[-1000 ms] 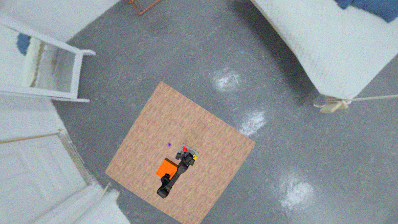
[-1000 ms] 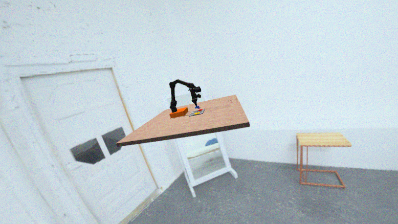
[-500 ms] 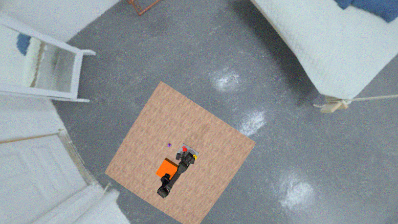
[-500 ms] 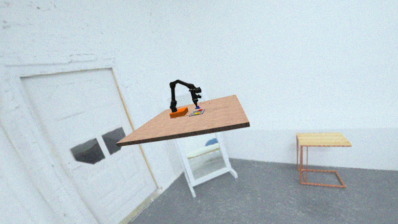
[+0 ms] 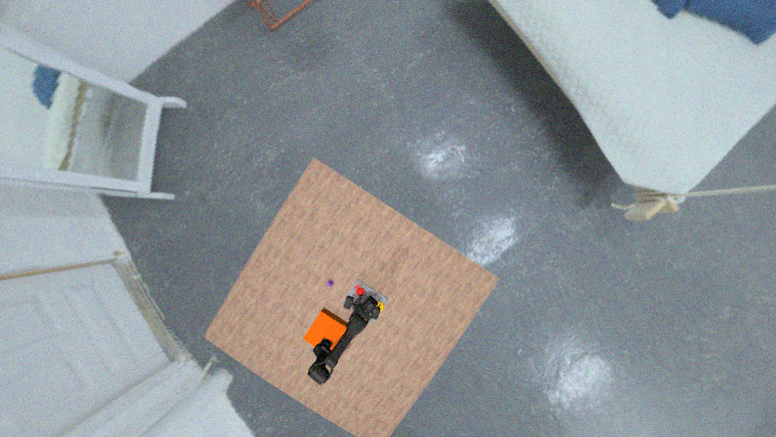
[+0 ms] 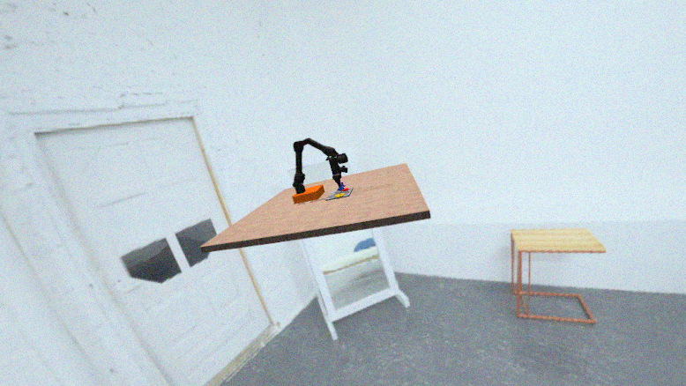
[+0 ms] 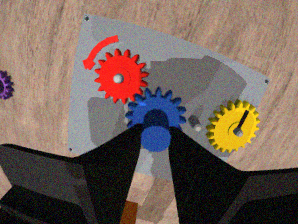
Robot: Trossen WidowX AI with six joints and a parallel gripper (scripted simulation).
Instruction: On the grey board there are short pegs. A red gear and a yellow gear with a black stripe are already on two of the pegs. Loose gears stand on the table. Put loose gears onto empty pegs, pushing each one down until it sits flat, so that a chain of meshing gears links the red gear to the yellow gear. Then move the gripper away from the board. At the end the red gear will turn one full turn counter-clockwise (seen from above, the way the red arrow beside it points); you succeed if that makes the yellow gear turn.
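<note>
The purple gear is 20 mm behind my gripper tip, 220 mm to the left of it and 40 mm below it. The rest, counted from my gripper tip: yellow gear: 90 mm to the right, 40 mm below; red arrow: 40 mm ahead, 70 mm to the left, 50 mm below; blue gear: 10 mm below.
</note>
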